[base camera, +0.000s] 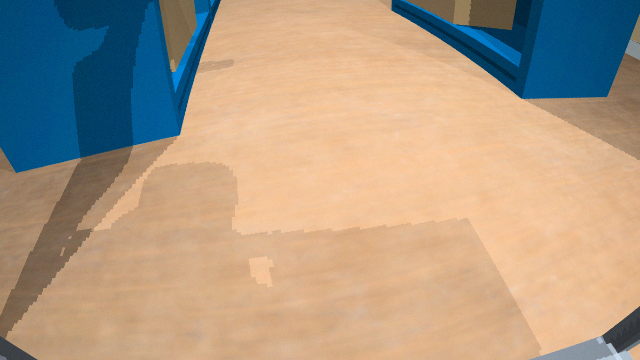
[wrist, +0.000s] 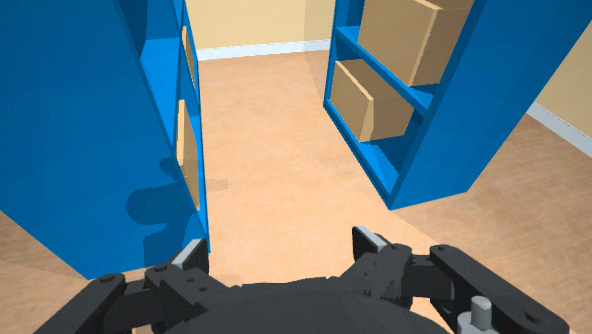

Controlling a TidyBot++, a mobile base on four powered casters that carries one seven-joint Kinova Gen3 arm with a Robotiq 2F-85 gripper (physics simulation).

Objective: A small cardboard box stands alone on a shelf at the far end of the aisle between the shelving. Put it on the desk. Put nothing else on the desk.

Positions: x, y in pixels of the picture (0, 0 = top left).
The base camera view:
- blue shelving unit: 84, 84
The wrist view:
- gripper: 281, 248
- blue shelving unit: 500, 64
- blue shelving unit: 97, 182
